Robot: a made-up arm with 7 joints.
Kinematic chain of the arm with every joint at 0, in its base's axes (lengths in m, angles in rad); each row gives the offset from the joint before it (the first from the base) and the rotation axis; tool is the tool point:
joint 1: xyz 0 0 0.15 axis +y
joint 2: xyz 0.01 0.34 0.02 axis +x
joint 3: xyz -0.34 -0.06 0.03 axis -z
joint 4: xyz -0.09 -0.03 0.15 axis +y
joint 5: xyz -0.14 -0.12 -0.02 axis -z
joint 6: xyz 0 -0.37 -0.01 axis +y
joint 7: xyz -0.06 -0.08 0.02 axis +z
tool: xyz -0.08 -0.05 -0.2
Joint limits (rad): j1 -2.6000..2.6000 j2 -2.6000..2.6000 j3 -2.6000..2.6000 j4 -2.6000..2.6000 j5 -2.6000..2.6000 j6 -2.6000..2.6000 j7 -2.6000..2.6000
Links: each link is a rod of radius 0.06 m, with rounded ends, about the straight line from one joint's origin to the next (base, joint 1, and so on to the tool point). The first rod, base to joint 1, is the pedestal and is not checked.
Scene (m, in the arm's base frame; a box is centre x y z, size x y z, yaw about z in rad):
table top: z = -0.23
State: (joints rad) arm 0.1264 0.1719 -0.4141 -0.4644 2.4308 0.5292 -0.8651
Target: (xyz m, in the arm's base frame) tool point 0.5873 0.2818 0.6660
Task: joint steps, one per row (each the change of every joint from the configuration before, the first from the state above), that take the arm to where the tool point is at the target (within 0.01 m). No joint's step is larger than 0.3 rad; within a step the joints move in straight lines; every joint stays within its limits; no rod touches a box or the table.
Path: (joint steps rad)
1: 0.2566 0.0856 0.0356 0.1066 0.0027 0.0978 0.0076
2: 0.2566 0.0855 0.0355 0.1066 0.0026 0.0977 0.0075
3: 0.2566 0.0856 0.0356 0.1066 0.0027 0.0978 0.0076
4: 0.2567 0.0856 0.0355 0.1066 0.0026 0.0978 0.0076
5: 0.2566 0.0856 0.0356 0.1066 0.0027 0.0977 0.0076
6: 0.2566 0.0855 0.0355 0.1066 0.0026 0.0978 0.0075
7: 0.2566 0.0856 0.0356 0.1066 0.0027 0.0978 0.0076

